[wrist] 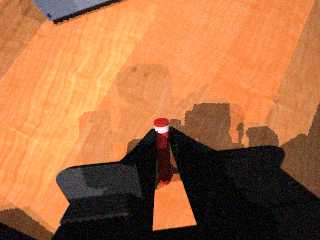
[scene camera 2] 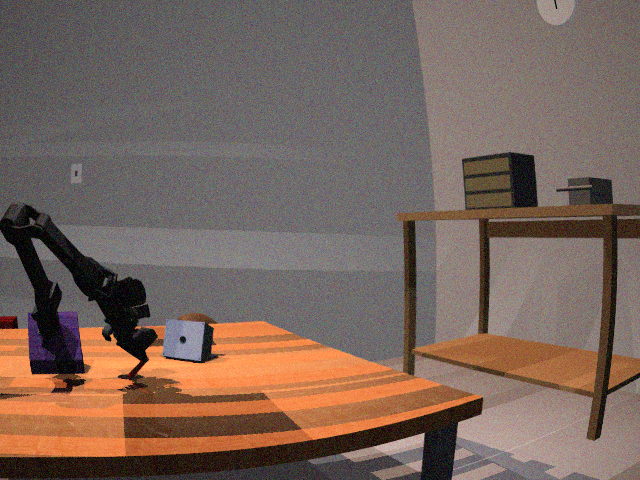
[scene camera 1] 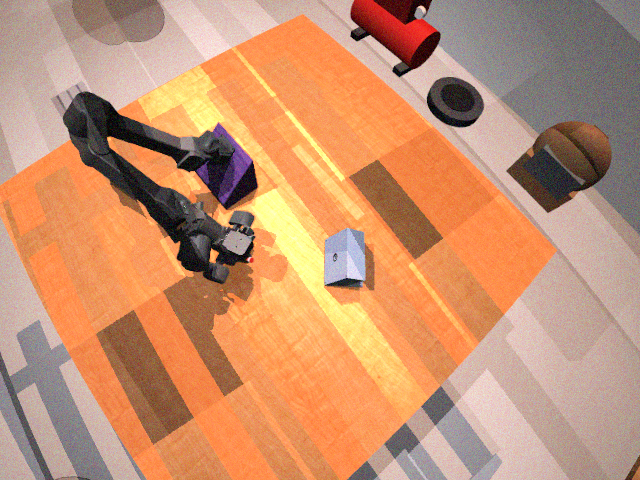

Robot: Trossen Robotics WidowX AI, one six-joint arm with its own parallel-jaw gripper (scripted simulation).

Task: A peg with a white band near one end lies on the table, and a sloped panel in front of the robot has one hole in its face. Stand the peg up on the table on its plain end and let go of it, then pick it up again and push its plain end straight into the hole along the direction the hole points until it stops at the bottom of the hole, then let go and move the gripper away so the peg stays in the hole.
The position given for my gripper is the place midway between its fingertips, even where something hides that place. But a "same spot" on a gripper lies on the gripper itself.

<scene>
my gripper: wrist; scene camera 2 144, 361; scene camera 1
same spot on my gripper: (scene camera 1: 230, 260) = (wrist: 282, 185)
</scene>
